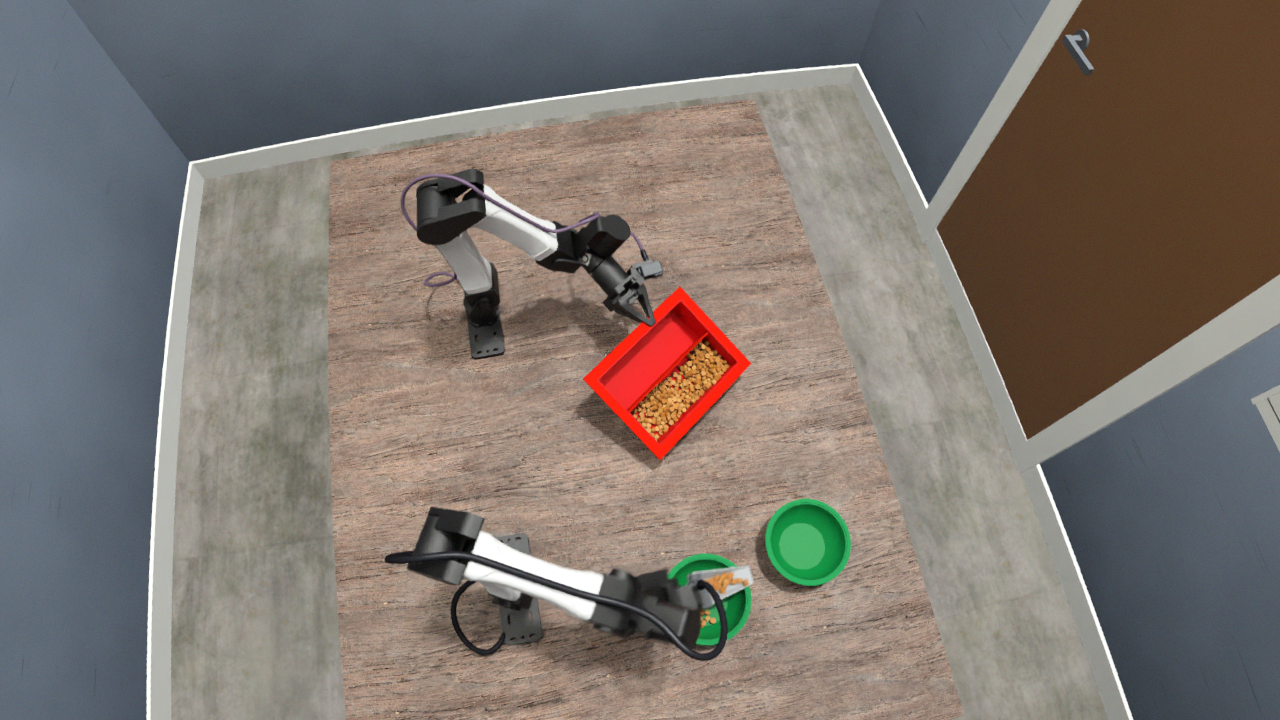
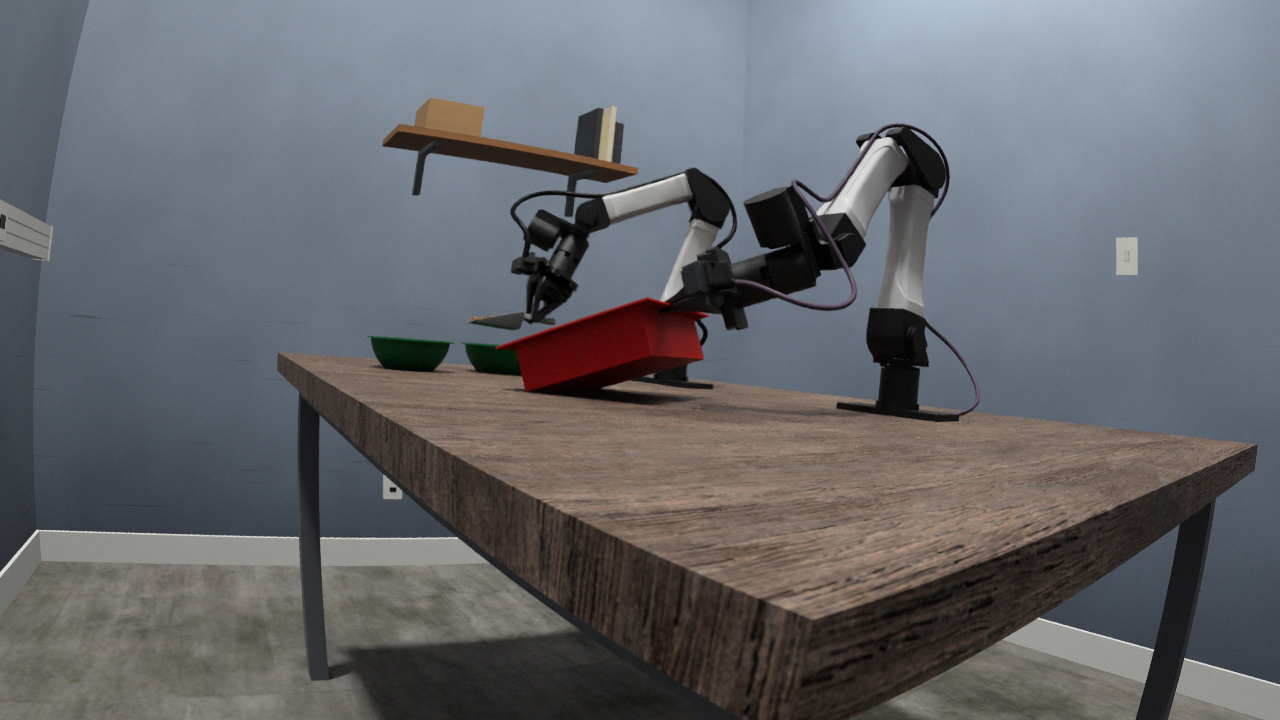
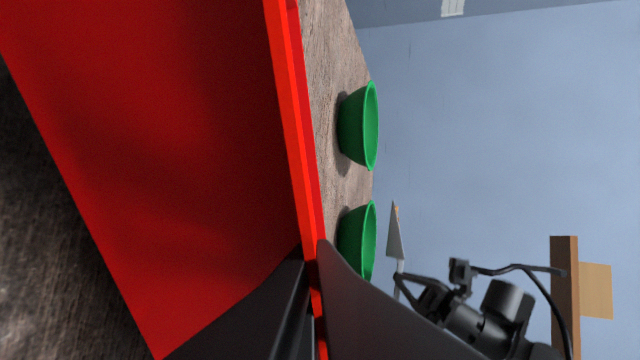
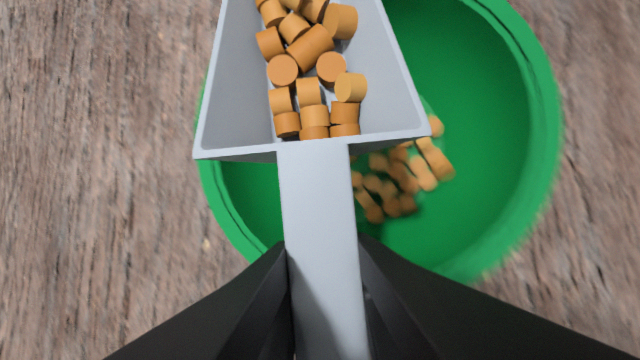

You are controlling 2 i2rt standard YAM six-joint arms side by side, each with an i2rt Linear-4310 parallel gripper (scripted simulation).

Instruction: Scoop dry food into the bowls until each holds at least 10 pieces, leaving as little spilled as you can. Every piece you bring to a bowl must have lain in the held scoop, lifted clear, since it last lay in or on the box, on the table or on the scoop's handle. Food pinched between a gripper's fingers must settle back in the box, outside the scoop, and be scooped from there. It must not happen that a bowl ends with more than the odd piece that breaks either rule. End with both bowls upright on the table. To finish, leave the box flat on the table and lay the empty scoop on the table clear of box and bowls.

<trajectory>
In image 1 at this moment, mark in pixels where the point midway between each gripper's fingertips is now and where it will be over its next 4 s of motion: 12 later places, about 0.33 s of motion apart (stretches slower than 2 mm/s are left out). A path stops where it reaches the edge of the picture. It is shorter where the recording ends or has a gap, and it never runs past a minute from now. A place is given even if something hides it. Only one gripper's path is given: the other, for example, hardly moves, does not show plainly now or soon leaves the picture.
The right gripper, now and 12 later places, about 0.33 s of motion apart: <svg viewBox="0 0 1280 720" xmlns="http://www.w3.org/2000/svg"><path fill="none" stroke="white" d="M680 593L704 570L723 551L743 532L752 518L757 520L759 519L761 520L759 517L758 516L758 517L758 517L756 518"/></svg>
</trajectory>
